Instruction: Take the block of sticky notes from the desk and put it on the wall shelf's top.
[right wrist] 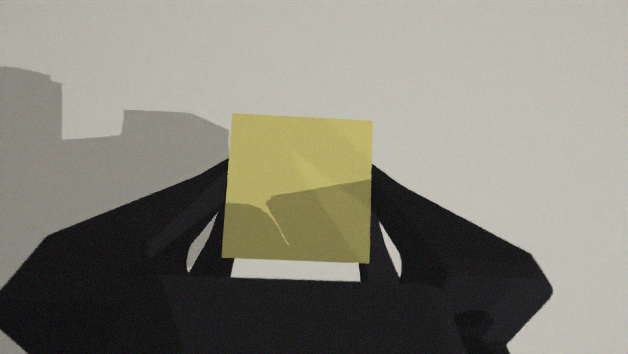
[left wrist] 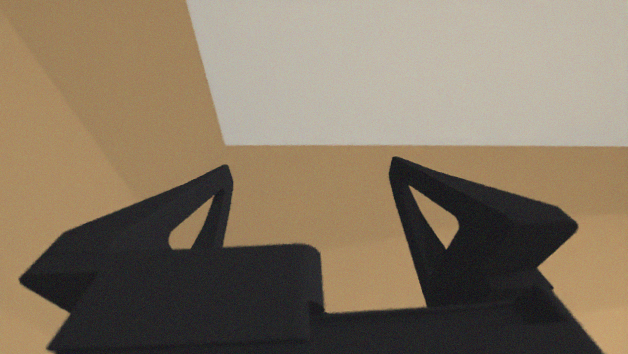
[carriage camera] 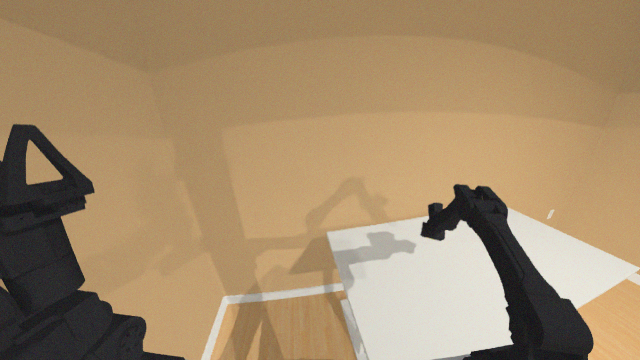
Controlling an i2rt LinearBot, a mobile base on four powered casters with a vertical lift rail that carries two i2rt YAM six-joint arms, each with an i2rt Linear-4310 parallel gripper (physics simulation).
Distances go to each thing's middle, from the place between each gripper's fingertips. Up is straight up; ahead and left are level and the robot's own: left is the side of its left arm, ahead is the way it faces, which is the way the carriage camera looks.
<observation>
Right now the yellow block of sticky notes (right wrist: 298, 188) is 900 mm to the right of my left hand, 590 mm below it and 550 mm ahead of it.
My right hand is 1 cm past the yellow block of sticky notes, 1 cm to the right of it and 1 cm below it.
</observation>
